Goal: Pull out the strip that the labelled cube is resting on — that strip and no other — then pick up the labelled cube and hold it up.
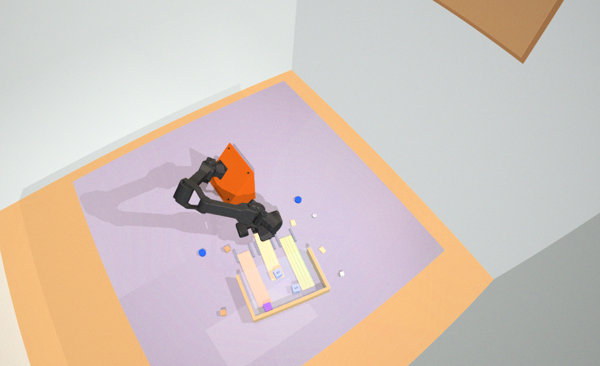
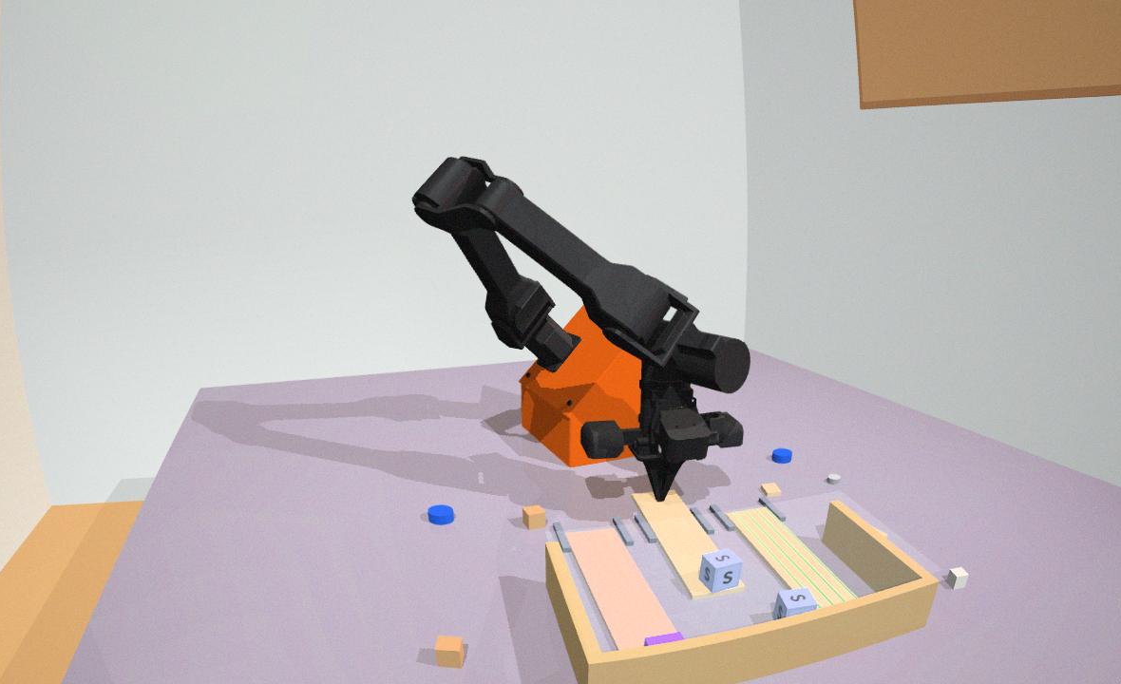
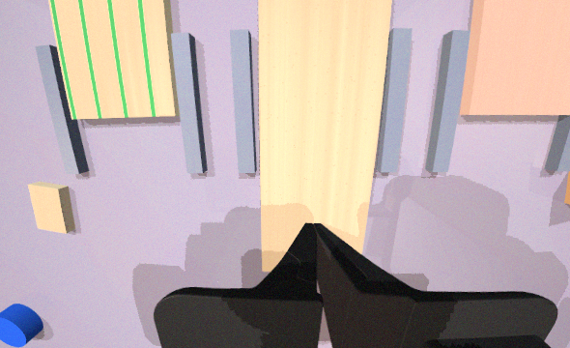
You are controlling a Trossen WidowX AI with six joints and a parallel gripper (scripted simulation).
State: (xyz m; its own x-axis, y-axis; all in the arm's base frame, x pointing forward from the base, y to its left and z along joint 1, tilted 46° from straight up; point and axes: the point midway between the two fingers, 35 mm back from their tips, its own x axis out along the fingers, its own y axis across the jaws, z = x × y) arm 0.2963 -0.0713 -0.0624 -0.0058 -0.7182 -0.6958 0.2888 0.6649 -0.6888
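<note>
The tan strip lies 90 mm ahead of my gripper tip and 30 mm to the right of it.
</note>
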